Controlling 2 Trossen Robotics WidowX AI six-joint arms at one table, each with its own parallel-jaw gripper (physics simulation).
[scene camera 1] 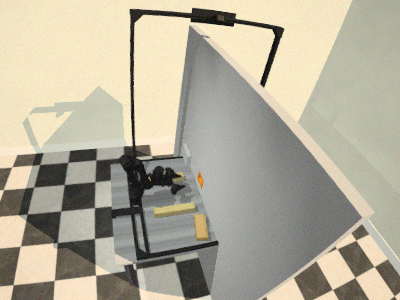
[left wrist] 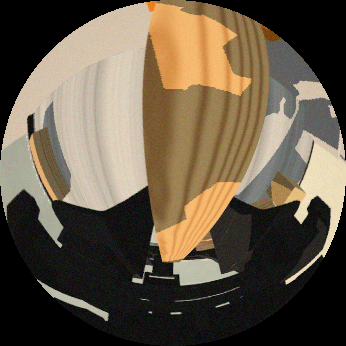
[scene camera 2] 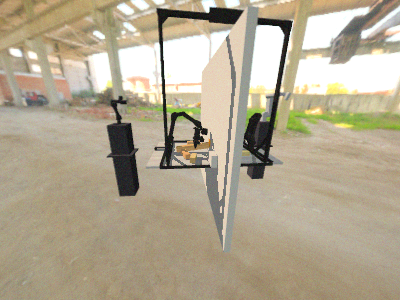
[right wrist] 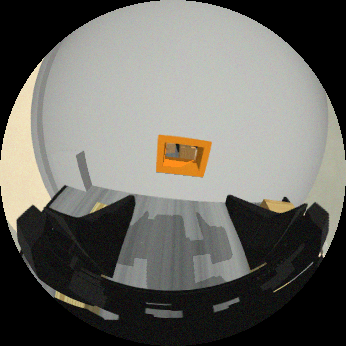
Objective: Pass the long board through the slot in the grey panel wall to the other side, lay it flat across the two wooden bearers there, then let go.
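Places are measured from the left arm's base along level axes (x ahead, y left, z up), in millimetres.
Pixels of known places: left gripper, fingertip midpoint: (left wrist: pixel 179 186) (scene camera 2: pixel 195 147); right gripper, fingertip midpoint: (scene camera 1: pixel 183 181) (right wrist: pixel 181 200); right arm's base, link origin: (scene camera 1: pixel 135 200) (scene camera 2: pixel 250 148).
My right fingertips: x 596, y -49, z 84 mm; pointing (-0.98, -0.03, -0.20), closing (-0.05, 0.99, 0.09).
For each thing: its middle in the pictures, then the offset to it from my right fingertips. "spot": a spot on its surface instead.
- long board, body centre: (left wrist: pixel 177 211) (right wrist: pixel 183 147) (scene camera 2: pixel 192 147) dy +25, dx -338, dz -50 mm
- orange-framed slot, surface spot: (right wrist: pixel 160 155) spot: dy -34, dx -112, dz -3 mm
- pale bearer, body centre: (scene camera 1: pixel 174 209) dy +155, dx +89, dz -81 mm
- tan block, body centre: (right wrist: pixel 280 212) (scene camera 1: pixel 200 227) dy +302, dx -40, dz -84 mm
- short grey upright, surface spot: (right wrist: pixel 84 171) spot: dy -221, dx -101, dz -54 mm
My left gripper (scene camera 2: pixel 196 145) (left wrist: pixel 179 186) is shut on the long board (scene camera 2: pixel 185 148) (left wrist: pixel 200 120). The board points at the panel wall (scene camera 1: pixel 250 150) (scene camera 2: pixel 219 75) (right wrist: pixel 175 75). Its far end is near the orange-framed slot (scene camera 1: pixel 200 180) (right wrist: pixel 160 155); a brown face shows through the opening in the right wrist view. I cannot tell whether the end is inside. My right gripper (scene camera 1: pixel 183 182) (right wrist: pixel 181 200) is open and empty on the other side, facing the slot. One pale bearer (scene camera 1: pixel 174 210) lies beside it; another (scene camera 1: pixel 179 176) is partly hidden behind it.
A tan block (scene camera 1: pixel 201 227) (right wrist: pixel 277 206) lies by the wall's foot on the right arm's side. Small blocks (scene camera 2: pixel 186 155) (scene camera 2: pixel 193 158) lie on the left arm's side, near the board. A short grey upright (scene camera 1: pixel 187 152) (right wrist: pixel 84 171) stands at the wall. A black frame (scene camera 1: pixel 132 85) spans the table.
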